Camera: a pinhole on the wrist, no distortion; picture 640 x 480 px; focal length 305.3 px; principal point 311.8 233.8 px. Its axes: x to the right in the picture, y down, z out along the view. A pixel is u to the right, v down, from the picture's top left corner.
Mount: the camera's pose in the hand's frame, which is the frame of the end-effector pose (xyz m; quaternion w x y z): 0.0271 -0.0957 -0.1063 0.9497 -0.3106 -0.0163 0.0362
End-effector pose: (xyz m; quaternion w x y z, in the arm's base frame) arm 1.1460 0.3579 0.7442 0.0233 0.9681 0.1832 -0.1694
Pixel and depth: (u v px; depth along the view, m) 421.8 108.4 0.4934
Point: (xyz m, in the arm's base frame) 1.1969 0.3368 0.2907
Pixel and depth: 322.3 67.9 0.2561
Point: 1.0939 0.4012 0.5630
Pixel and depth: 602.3 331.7 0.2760
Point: 1.4179 0.2962 0.5887
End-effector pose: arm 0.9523 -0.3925 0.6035 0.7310 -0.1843 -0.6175 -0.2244
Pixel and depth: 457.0 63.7 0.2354
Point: 0.8078 -0.3621 0.7624
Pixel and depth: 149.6 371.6 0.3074
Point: 0.9849 -0.1916 0.4568
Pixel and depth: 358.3 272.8 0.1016
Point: 0.9700 -0.4337 0.6337
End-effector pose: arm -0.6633 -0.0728 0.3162 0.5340 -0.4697 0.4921 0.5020
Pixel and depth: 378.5 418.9 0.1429
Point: -0.7255 -0.1079 0.2672
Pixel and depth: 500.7 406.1 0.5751
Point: -1.1816 0.1488 -0.0064
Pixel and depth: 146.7 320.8 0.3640
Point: -0.8451 0.0468 0.5181
